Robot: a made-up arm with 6 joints.
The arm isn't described. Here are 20 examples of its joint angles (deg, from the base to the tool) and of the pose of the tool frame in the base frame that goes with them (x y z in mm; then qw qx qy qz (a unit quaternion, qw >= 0)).
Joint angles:
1: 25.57 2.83 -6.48 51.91 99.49 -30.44
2: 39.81 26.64 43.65 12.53 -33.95 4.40
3: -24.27 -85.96 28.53 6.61 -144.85 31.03
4: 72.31 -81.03 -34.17 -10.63 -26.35 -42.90
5: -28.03 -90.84 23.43 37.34 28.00 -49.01
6: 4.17 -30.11 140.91 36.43 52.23 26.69
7: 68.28 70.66 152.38 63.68 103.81 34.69
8: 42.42 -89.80 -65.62 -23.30 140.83 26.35
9: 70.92 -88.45 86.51 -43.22 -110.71 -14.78
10: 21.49 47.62 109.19 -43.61 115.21 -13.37
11: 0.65 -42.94 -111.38 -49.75 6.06 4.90
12: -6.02 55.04 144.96 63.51 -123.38 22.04
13: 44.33 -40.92 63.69 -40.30 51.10 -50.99
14: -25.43 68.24 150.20 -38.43 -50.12 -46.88
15: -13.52 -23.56 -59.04 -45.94 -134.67 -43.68
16: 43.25 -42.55 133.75 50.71 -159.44 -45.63
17: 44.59 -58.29 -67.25 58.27 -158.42 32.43
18: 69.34 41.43 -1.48 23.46 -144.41 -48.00
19: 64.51 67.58 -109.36 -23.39 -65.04 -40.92
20: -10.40 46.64 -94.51 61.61 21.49 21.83
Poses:
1: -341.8 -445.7 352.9 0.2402 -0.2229 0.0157 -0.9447
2: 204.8 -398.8 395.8 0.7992 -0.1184 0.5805 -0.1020
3: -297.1 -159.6 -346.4 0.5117 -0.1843 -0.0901 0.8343
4: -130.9 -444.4 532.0 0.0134 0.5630 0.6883 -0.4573
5: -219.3 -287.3 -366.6 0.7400 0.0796 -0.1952 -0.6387
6: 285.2 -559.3 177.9 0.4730 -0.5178 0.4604 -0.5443
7: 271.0 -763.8 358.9 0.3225 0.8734 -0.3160 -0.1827
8: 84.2 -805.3 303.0 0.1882 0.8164 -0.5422 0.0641
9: -163.4 -181.3 657.9 0.2187 -0.0617 0.5323 0.8155
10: 139.0 -753.7 12.2 0.0750 -0.6129 0.7847 -0.0541
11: -102.8 -371.6 -144.3 0.2439 -0.3508 -0.8982 0.1033
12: 213.4 -136.3 -328.2 0.2531 -0.4044 -0.8373 0.2669
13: 213.0 -420.7 518.8 0.6378 -0.7574 0.1295 0.0527
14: 11.4 -84.2 -389.3 0.1032 -0.7233 -0.6789 -0.0734
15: -193.4 -385.3 -301.9 0.1416 0.5042 0.2731 -0.8069
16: 258.9 -111.3 478.6 0.7732 0.2553 0.2999 0.4971
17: 72.5 -564.5 -36.0 0.2430 -0.6705 -0.2272 0.6632
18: -35.5 -4.9 614.9 0.5890 -0.0696 0.2684 0.7591
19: -139.8 -332.2 488.7 0.2398 -0.5884 -0.0552 0.7703
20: -208.9 -400.4 -239.6 0.5665 0.4704 -0.3350 -0.5879
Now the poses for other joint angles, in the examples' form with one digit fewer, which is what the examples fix.
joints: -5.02 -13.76 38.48 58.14 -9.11 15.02
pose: -36 -443 131 0.876 0.088 0.159 -0.447
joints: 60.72 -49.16 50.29 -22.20 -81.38 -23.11
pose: -109 -209 549 0.512 -0.298 0.301 0.747
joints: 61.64 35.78 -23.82 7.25 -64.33 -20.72
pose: -5 -206 536 0.736 -0.453 0.248 0.438
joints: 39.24 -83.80 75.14 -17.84 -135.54 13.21
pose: -257 -401 443 0.251 -0.047 0.473 0.843
